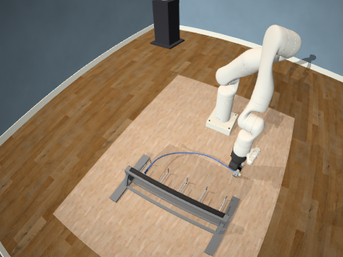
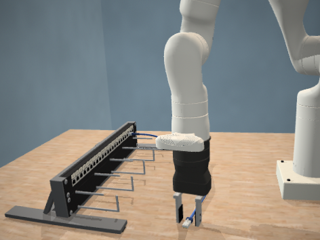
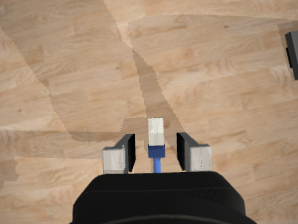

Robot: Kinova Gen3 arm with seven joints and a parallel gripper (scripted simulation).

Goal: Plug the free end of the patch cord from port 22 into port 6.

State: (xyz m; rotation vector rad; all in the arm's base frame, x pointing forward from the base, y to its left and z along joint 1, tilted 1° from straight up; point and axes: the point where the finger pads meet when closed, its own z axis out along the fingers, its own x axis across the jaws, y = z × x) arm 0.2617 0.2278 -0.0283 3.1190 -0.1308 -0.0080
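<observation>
My hand is 10 mm to the right of the white plug and 10 mm above it.
</observation>
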